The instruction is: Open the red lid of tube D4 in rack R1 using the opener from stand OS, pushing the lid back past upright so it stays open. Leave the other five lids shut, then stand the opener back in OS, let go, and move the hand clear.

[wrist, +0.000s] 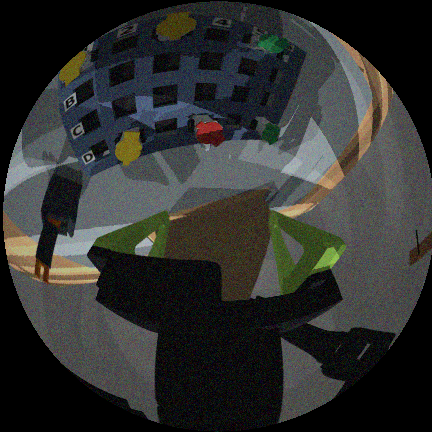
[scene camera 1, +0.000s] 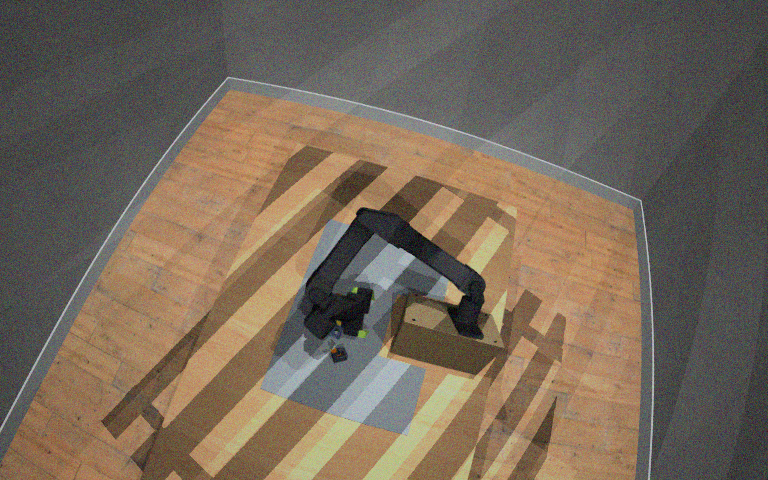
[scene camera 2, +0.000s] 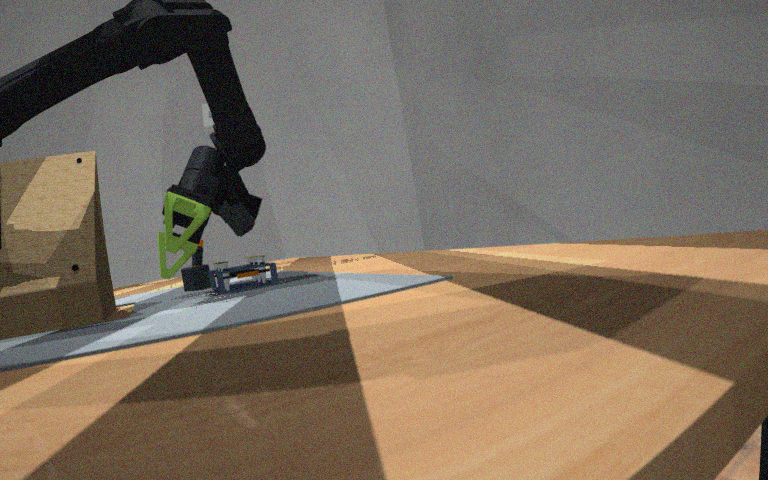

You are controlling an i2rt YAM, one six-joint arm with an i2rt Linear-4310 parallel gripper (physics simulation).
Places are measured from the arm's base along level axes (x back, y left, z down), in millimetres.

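Pixels of known places: gripper, fingertip midpoint: (wrist: 218, 215) (scene camera 1: 370, 315) (scene camera 2: 167, 265); arm's base, origin of the base link: (scene camera 1: 463, 323).
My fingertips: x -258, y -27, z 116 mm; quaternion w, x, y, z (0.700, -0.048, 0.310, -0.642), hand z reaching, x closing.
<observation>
Ahead of a thing's pixels: the offset from my fingertips to its top centre. Level surfaces: height alone.
My gripper (scene camera 1: 359, 312) (scene camera 2: 167, 273) (wrist: 218, 215) is open with nothing between its green fingers, above the mat beside rack R1. The blue rack R1 {dx -110, dy +4, dz +8 mm} (scene camera 2: 216, 283) (wrist: 145, 75) is largely hidden under the arm in scene camera 1. In the wrist view the red lid {dx -80, dy +3, dz +8 mm} (wrist: 210, 132) of D4 looks shut, in the row nearest the fingers, between a yellow lid {dx -86, dy +41, dz +8 mm} (wrist: 129, 147) and a green lid {dx -75, dy -35, dz +8 mm} (wrist: 271, 133). The other three lids show farther up. The dark opener {dx -74, dy +140, dz -37 mm} (scene camera 2: 197, 256) (wrist: 46, 245) with orange on its end stands in stand OS {dx -67, dy +136, dz +10 mm} (scene camera 1: 339, 356) (scene camera 2: 195, 279) (wrist: 62, 197).
A large wooden block (scene camera 1: 433, 350) (scene camera 2: 50, 271) (wrist: 220, 240) stands beside the gripper, under the arm's base. Rack and stand are on a grey-blue mat {dz +50 mm} (scene camera 1: 390, 396) (scene camera 2: 385, 283). Stand OS is close to the rack's end. Striped light and shadow cross the wooden floor (scene camera 1: 186, 237).
</observation>
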